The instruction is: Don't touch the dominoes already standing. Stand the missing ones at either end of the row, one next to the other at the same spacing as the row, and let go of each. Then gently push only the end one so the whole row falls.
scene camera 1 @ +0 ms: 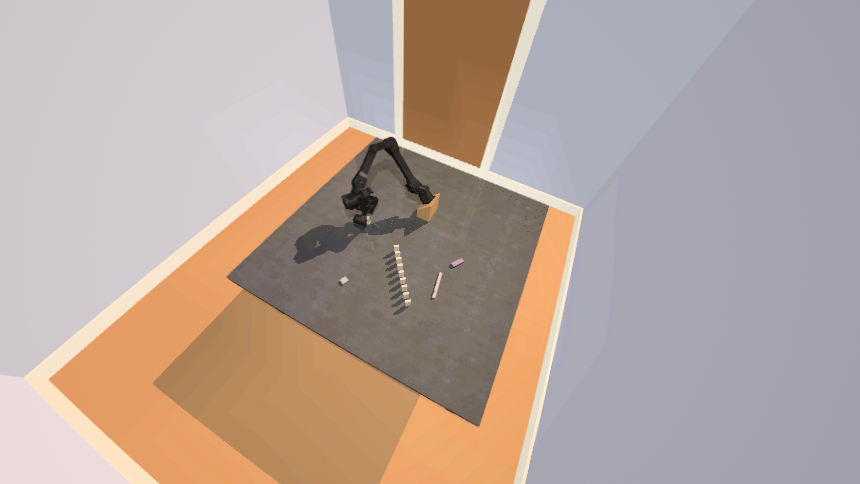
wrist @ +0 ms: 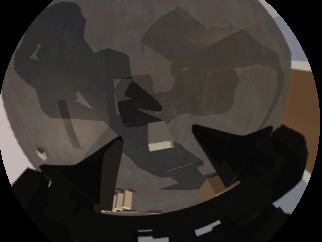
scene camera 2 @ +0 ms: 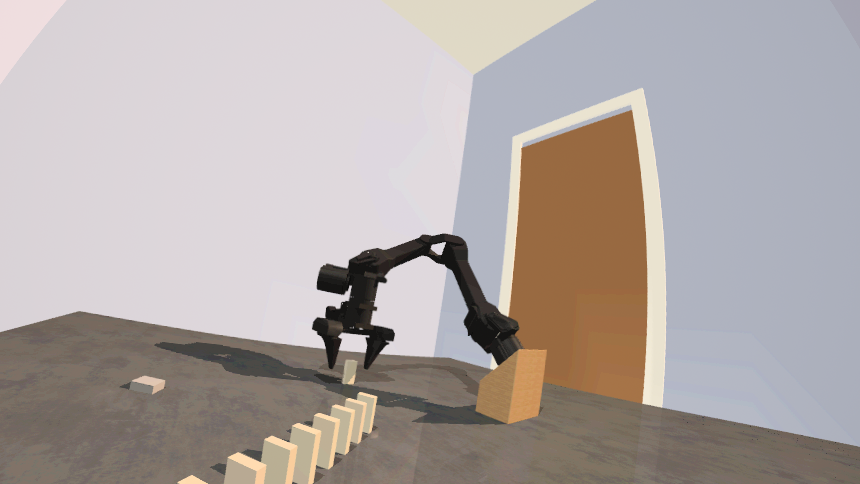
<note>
My gripper (scene camera 2: 349, 369) is open, holding nothing. Also in view: a cream domino (scene camera 2: 346, 415) and a cream domino (scene camera 2: 329, 426).
My gripper also shows in the wrist view (wrist: 157, 133).
</note>
